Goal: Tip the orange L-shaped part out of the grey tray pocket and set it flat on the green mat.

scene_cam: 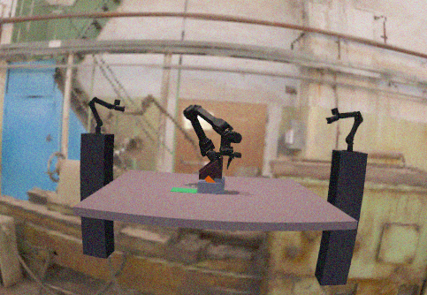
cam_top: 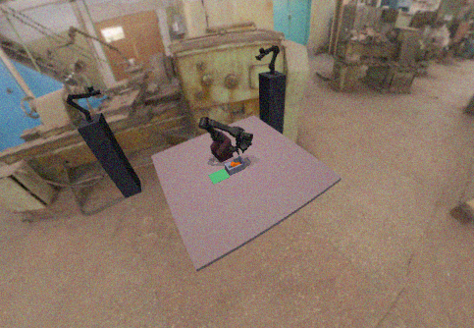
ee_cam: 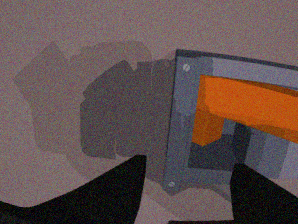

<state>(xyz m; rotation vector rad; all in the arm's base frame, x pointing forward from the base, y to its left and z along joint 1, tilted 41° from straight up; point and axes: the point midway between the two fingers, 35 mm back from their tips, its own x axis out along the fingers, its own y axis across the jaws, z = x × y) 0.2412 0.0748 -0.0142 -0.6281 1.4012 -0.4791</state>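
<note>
The orange L-shaped part lies 40 mm to the right of my gripper tip and 100 mm below it. From my gripper tip the other things lie so: green mat 10 mm ahead, 220 mm to the right, 160 mm below.
</note>
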